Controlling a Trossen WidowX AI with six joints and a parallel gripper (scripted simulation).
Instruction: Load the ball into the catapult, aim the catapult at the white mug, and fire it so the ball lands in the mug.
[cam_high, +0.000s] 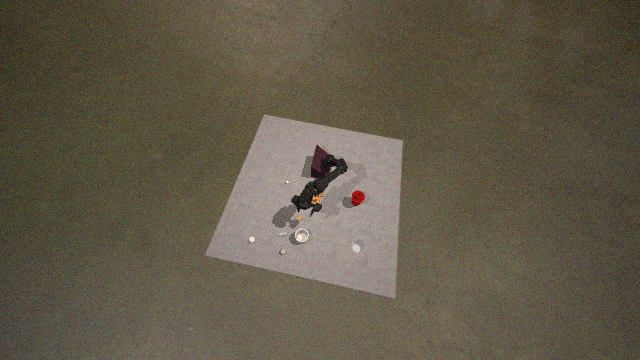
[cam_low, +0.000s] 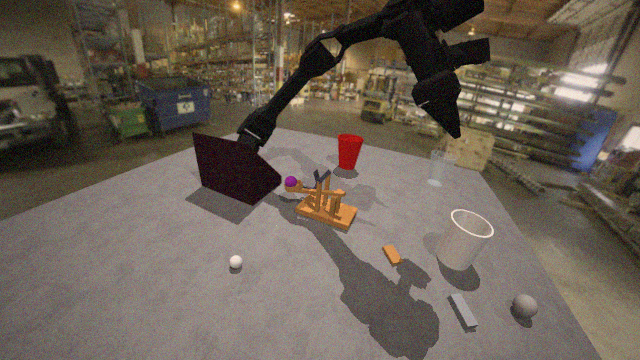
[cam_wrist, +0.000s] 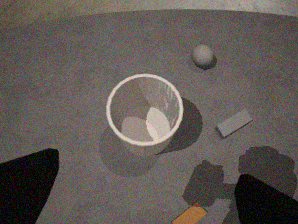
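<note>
The purple ball is 330 mm behind my gripper tip, 40 mm to the left of it and 210 mm below it. The rest, counted from my gripper tip: grey block 80 mm ahead, 150 mm to the right, 260 mm below; then orange block 50 mm behind, 50 mm to the right, 260 mm below; then white mug 90 mm ahead, 240 mm below.
</note>
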